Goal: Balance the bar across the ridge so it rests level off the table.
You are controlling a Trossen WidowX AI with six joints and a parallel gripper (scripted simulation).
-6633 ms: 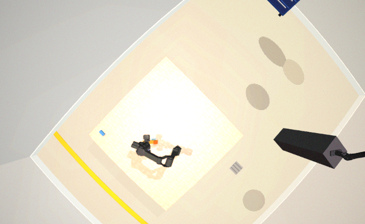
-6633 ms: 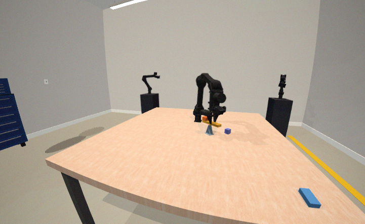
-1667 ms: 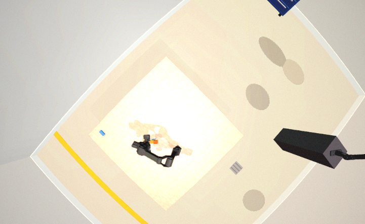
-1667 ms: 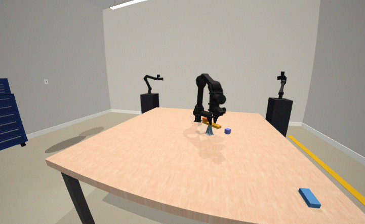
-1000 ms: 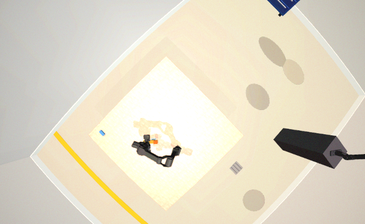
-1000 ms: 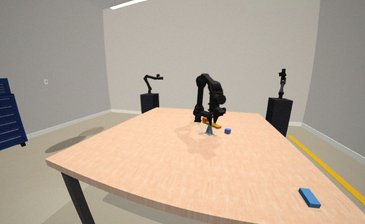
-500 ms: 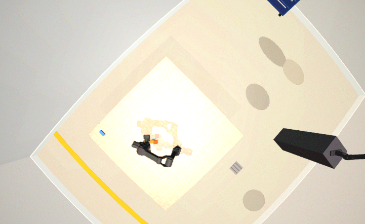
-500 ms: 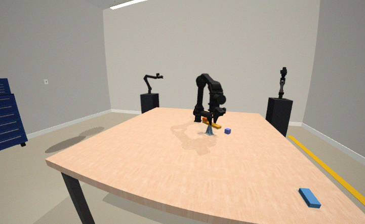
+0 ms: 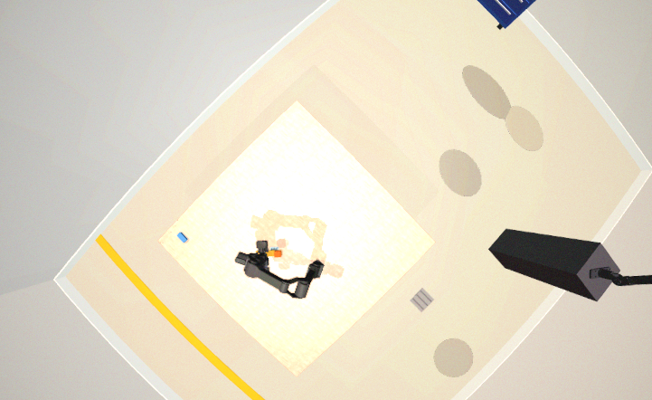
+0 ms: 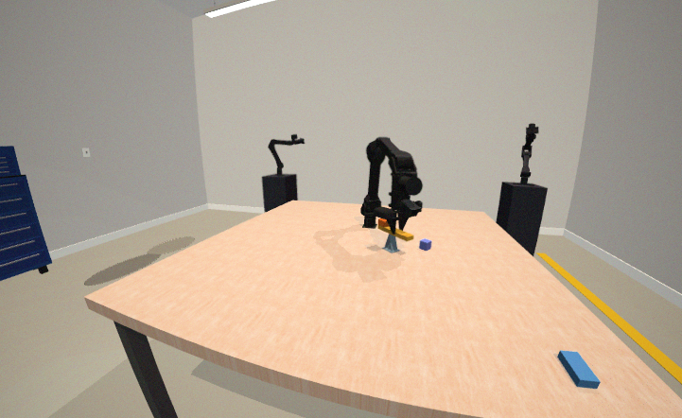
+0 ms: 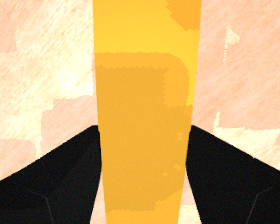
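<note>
My gripper tip is 3 cm past the yellow bar, 3 cm to the left of it and 1 cm below it. Round my gripper tip: flat blue block: 46 cm ahead, 36 cm to the left, 7 cm below; then small purple cube: 6 cm behind, 11 cm to the left, 6 cm below.
</note>
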